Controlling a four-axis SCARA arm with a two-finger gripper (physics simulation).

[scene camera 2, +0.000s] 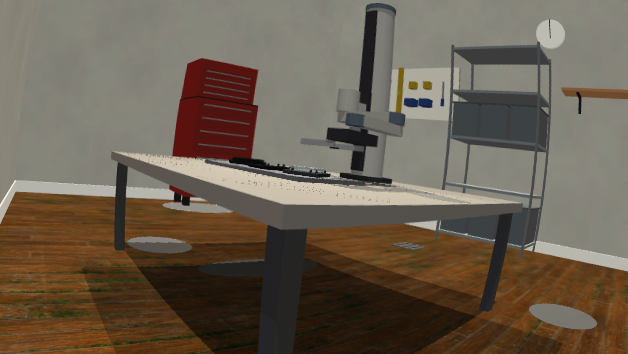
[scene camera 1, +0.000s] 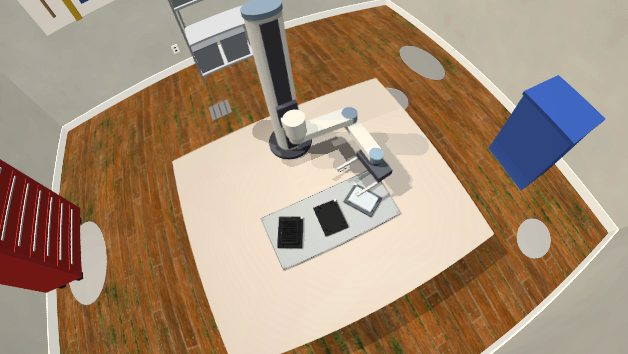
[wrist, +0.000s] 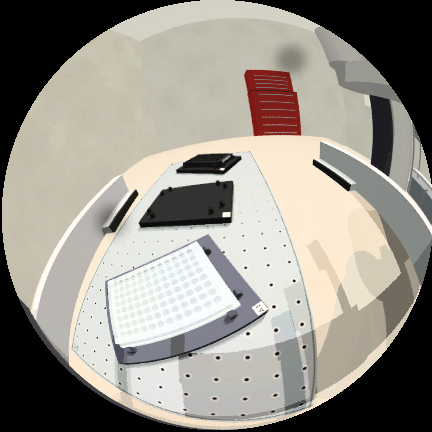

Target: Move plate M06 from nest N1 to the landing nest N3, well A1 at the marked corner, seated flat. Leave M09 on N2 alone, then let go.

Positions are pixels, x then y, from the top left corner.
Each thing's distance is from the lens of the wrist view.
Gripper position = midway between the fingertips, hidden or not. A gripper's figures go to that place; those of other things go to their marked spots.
gripper [wrist: 224,159]: 11 cm
white well plate [wrist: 181,291]: 14 cm
